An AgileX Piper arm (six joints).
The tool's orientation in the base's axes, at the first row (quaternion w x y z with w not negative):
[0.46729, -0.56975, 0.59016, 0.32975]
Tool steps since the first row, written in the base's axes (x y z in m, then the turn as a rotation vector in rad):
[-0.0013, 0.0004, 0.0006, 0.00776, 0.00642, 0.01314]
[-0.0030, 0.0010, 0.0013, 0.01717, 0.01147, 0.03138]
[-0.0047, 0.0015, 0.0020, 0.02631, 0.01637, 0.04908]
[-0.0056, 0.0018, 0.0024, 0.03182, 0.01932, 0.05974]
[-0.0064, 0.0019, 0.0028, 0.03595, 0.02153, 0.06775]
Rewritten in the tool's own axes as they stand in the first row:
[-0.0008, 0.0012, -0.0001, -0.01386, -0.00864, 0.00274]
[-0.0018, 0.0029, -0.0001, -0.03180, -0.01980, 0.00274]
[-0.0028, 0.0045, -0.0001, -0.04921, -0.03065, 0.00274]
[-0.0034, 0.0054, -0.0002, -0.05970, -0.03719, 0.00274]
[-0.0038, 0.0061, -0.0003, -0.06758, -0.04209, 0.00274]

